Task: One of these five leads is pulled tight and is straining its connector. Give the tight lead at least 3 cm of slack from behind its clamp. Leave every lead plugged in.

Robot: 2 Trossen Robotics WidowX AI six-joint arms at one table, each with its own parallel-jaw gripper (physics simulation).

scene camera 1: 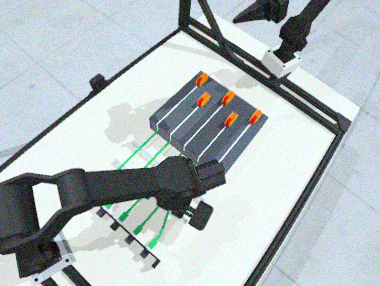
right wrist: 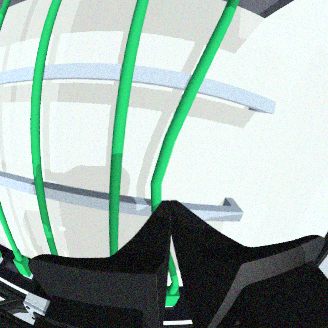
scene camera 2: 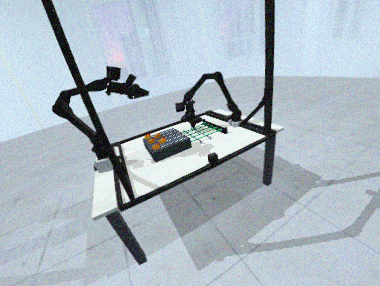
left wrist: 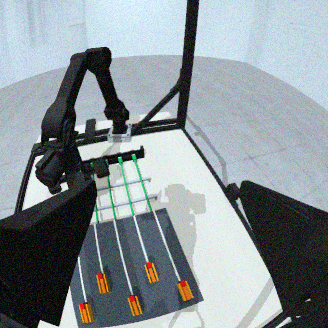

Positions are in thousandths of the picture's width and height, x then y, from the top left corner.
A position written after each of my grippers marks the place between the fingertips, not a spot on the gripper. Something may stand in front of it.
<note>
My left gripper (left wrist: 520, 575) is open and holds nothing. Also in view: my right gripper (scene camera 1: 457, 726), a clamp (scene camera 1: 454, 383) and a lead (right wrist: 151, 62).
My right gripper shows as well in the right wrist view (right wrist: 514, 630) and in the left wrist view (left wrist: 258, 584). The clamp also shows in the left wrist view (left wrist: 532, 819).
</note>
